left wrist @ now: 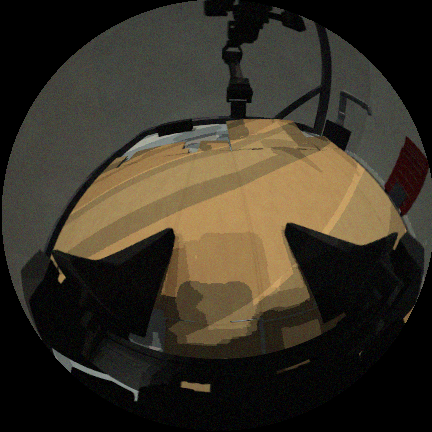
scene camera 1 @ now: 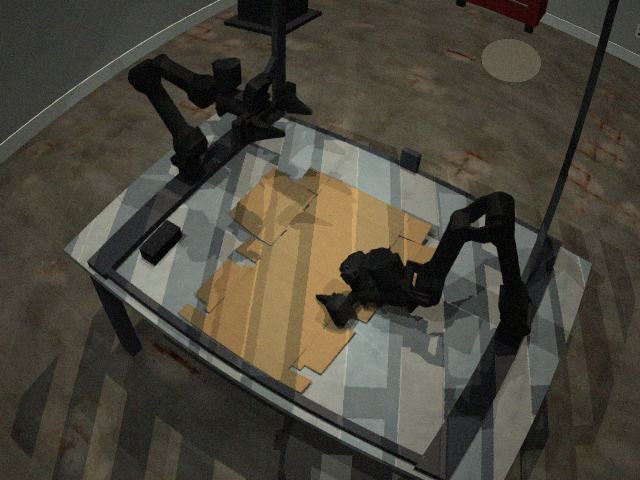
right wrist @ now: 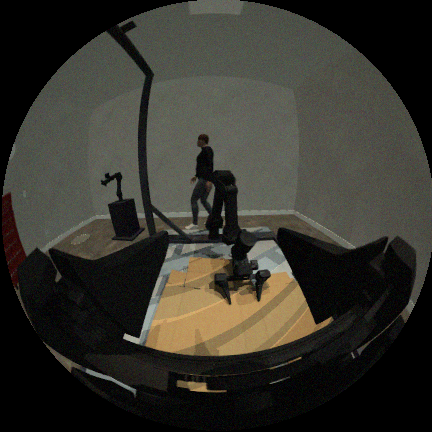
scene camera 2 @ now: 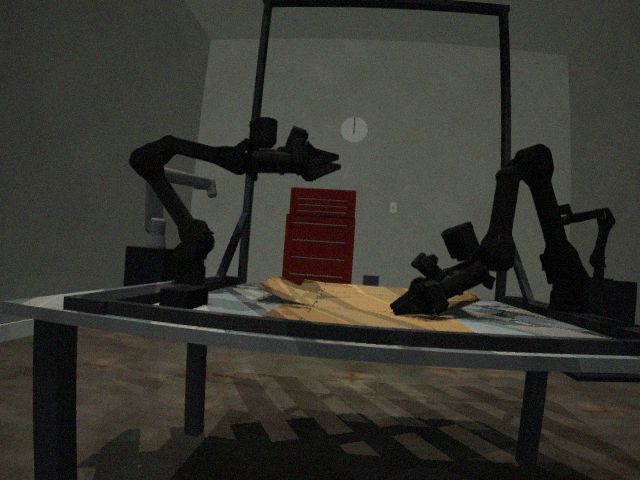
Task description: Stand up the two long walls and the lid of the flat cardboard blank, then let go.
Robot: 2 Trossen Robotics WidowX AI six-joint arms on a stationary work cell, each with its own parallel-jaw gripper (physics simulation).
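Places are measured from the left arm's base along level axes (x ahead, y left, z up), in centimetres.
Pixels of known places: left gripper, between the fingertips: (left wrist: 230, 231) (scene camera 1: 328, 283) (right wrist: 244, 302) (scene camera 2: 391, 309); right gripper, between the fingertips: (scene camera 1: 298, 123) (right wrist: 224, 234) (scene camera 2: 339, 162); left arm's base, origin of its link: (scene camera 1: 510, 334) (right wrist: 213, 236) (scene camera 2: 565, 310); right arm's base, origin of its link: (left wrist: 237, 116) (scene camera 1: 190, 175) (scene camera 2: 188, 283).
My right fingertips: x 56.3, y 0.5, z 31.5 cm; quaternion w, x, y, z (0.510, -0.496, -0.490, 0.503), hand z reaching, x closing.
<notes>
For each thing: its top centre in the pictures, then the offset to it from my right fingertips. "pt": a spot on its surface instead.
- flap, a spot on its surface: (scene camera 2: 276, 290) pt dx +12.4, dy +2.3, dz -30.9 cm
- black block, centre of its top: (scene camera 2: 185, 287) (scene camera 1: 159, 237) (left wrist: 173, 121) dx +25.8, dy +21.6, dz -29.9 cm
- small dark block, centre of its top: (scene camera 1: 411, 152) (scene camera 2: 371, 275) dx -10.6, dy -37.3, dz -27.7 cm
The tan cardboard blank (scene camera 1: 289, 268) (scene camera 2: 356, 304) (left wrist: 225, 200) (right wrist: 215, 330) lies spread on the table, its main panel flat. In scene camera 2, a flap (scene camera 2: 276, 290) at its left end tilts up slightly, and a flap edge at the right also rises a little. No wall or lid stands upright. My left gripper (scene camera 1: 330, 304) (scene camera 2: 400, 307) (left wrist: 230, 231) (right wrist: 244, 302) is open and empty, pointing down low over the blank's right part. It hides some cardboard beneath. My right gripper (scene camera 1: 296, 122) (scene camera 2: 339, 161) is open and empty, high above the table's back left.
A black block (scene camera 1: 161, 241) (left wrist: 175, 126) lies left of the blank. A small dark block (scene camera 1: 410, 160) (scene camera 2: 370, 280) stands at the far table edge. Dark rails border the table, with frame posts at both ends. A red cabinet (scene camera 2: 320, 235) and a person (right wrist: 204, 165) are beyond the table.
</notes>
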